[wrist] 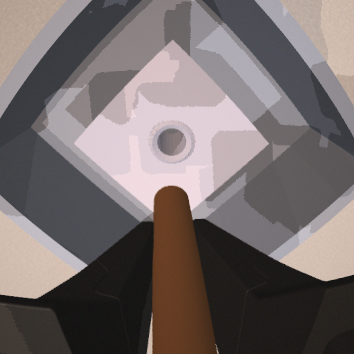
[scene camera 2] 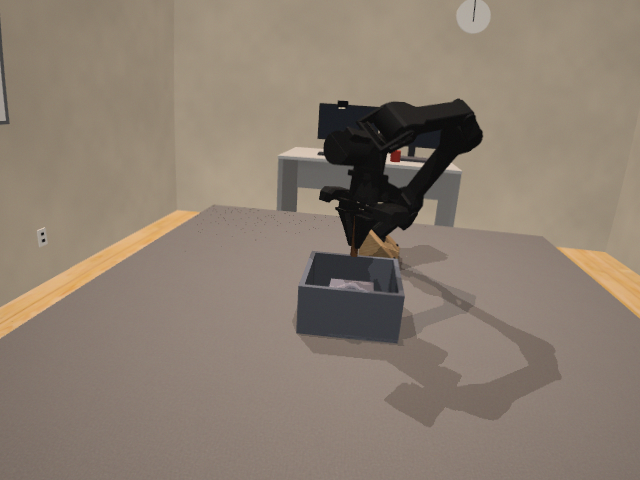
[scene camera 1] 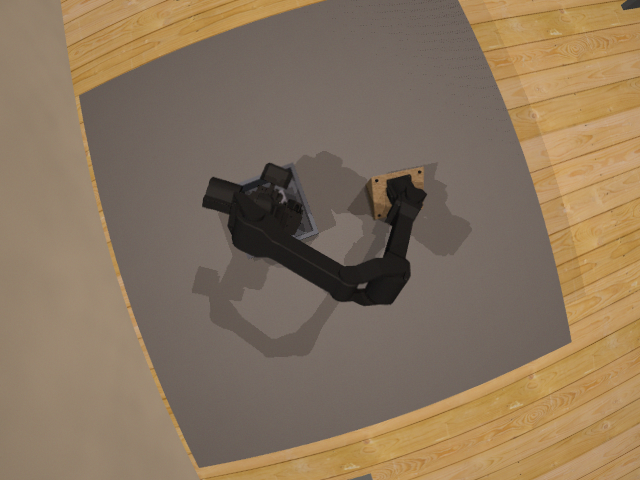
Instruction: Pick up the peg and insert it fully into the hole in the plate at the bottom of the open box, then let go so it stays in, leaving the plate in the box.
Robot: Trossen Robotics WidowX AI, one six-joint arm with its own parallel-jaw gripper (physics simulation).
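Frame: origin at the arm's base, x right, y down, z ahead, level; metres.
Seen in the pictures: gripper, fingertip midpoint: (wrist: 173,231) (scene camera 2: 353,247); arm's base at its link origin: (scene camera 2: 376,230) (scene camera 1: 399,187).
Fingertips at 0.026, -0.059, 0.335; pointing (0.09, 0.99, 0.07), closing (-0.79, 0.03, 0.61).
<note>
Pixels of each thing's top centre, then the offset from my fingertips to it, as dx, dy, dz. Level surfaces: height alone.
- brown round peg at its top centre: (scene camera 2: 357,216) -0.002, -0.062, -0.001
- open grey box at its top centre: (wrist: 172,166) (scene camera 2: 353,271) (scene camera 1: 270,210) -0.003, +0.051, -0.003
- pale plate at its top centre: (wrist: 171,143) (scene camera 2: 351,287) -0.003, +0.088, -0.003
- grey table top at its surface level: dy +0.149
The brown round peg (scene camera 2: 354,251) (wrist: 175,270) is held between the fingers of my gripper (scene camera 2: 355,242) (wrist: 173,231), which is shut on it. In scene camera 2 the peg points down, with its tip near the level of the far rim of the open grey box (scene camera 1: 305,202) (scene camera 2: 349,315) (wrist: 70,205). The pale plate (scene camera 2: 338,283) (wrist: 115,145) lies at the bottom of the box. In the wrist view the round hole (wrist: 171,142) shows near the plate's middle, above the peg's tip in the picture. In scene camera 1 the arm hides the peg and most of the box.
The arm's wooden base block (scene camera 1: 379,198) (scene camera 2: 374,248) stands on the grey table top (scene camera 1: 330,403) (scene camera 2: 180,382) to the right of the box in scene camera 1. The folded arm (scene camera 1: 310,263) (scene camera 2: 439,165) spans between them. A desk (scene camera 2: 286,180) with monitors stands behind the table.
</note>
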